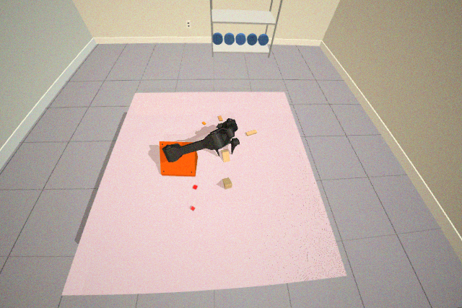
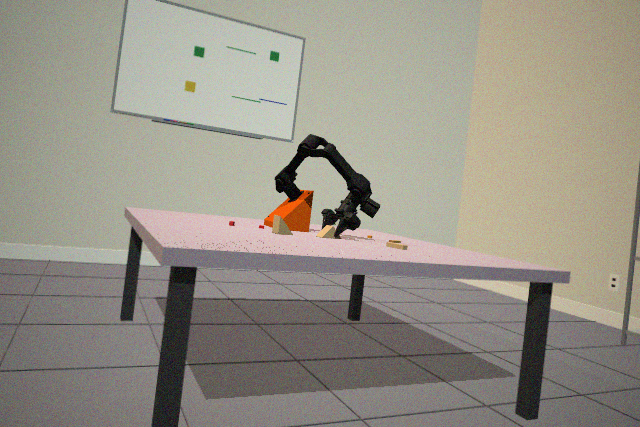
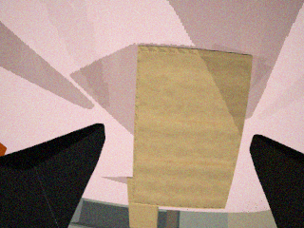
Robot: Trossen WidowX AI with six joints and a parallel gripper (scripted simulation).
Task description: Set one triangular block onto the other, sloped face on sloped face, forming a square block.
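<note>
My gripper tip is 1 cm below the tan triangular block. The rest, counted from my gripper tip: small tan flat piece (21 cm ahead, 16 cm to the left).
</note>
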